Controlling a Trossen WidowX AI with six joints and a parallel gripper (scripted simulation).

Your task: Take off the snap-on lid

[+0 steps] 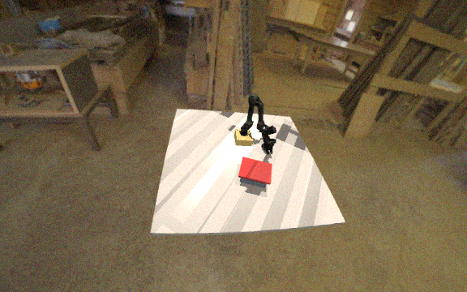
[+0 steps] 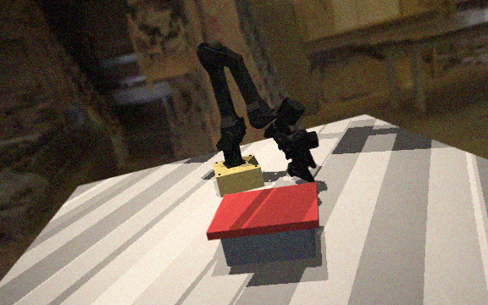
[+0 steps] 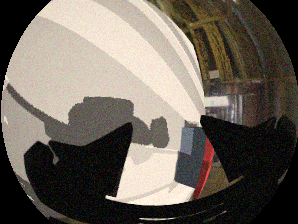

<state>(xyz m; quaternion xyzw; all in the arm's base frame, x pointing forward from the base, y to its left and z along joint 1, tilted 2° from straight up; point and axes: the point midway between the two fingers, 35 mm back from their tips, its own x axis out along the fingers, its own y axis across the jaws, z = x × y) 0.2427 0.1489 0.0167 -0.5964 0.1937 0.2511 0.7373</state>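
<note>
Right now the red lid is 210 mm to the right of my gripper tip, 170 mm ahead of it and 40 mm above it. Round my gripper tip: blue storage box: 210 mm to the right, 170 mm ahead, 10 mm below.
</note>
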